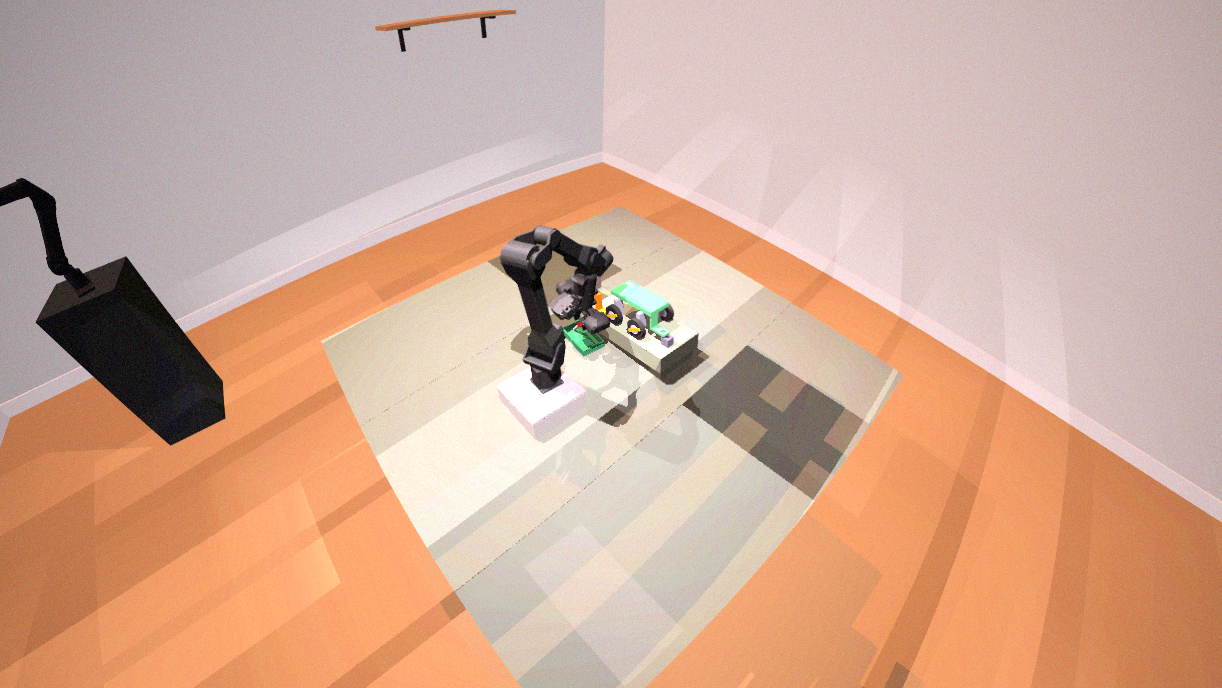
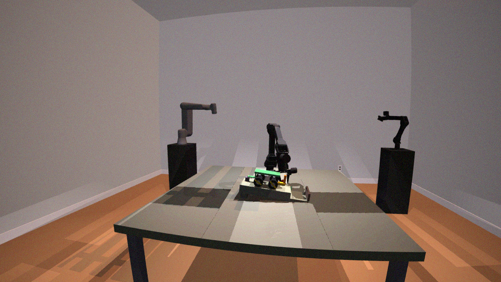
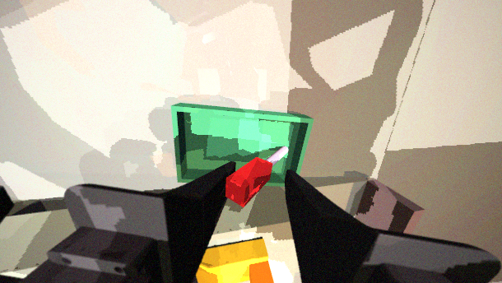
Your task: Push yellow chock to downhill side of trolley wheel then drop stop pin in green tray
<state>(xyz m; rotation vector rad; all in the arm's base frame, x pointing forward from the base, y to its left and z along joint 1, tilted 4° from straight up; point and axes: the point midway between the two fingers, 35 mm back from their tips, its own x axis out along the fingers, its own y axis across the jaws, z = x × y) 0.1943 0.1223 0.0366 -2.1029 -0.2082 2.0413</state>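
My gripper tip is 1 cm to the left of the green tray and 5 cm above it. Round my gripper tip: red-headed stop pin: 1 cm to the left, 1 cm below; then yellow chock: 7 cm ahead, 2 cm to the right, 4 cm above; then beige ramp: 13 cm ahead, 11 cm to the right.
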